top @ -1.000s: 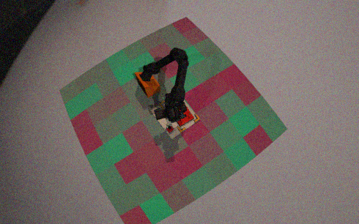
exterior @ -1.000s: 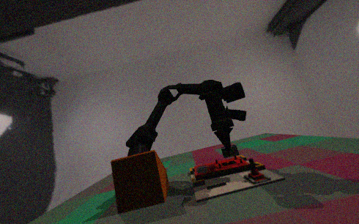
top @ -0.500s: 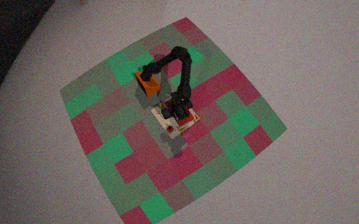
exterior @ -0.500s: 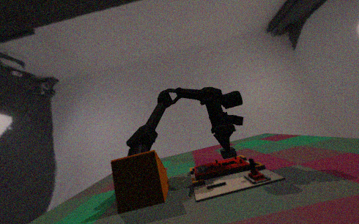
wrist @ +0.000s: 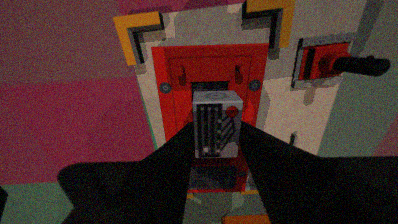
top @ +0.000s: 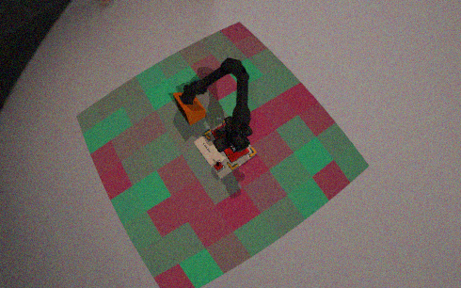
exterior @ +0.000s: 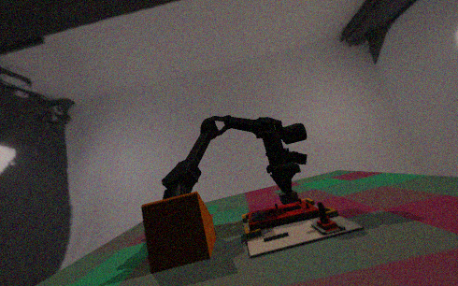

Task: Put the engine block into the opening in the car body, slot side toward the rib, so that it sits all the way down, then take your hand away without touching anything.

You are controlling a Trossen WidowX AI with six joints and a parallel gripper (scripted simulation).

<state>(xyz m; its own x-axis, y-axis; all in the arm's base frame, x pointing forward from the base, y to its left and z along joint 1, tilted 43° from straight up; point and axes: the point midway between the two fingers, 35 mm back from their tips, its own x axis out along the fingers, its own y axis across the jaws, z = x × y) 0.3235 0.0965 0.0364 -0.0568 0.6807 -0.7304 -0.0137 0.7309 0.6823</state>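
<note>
My gripper tip is 10 mm above the engine block.
</note>
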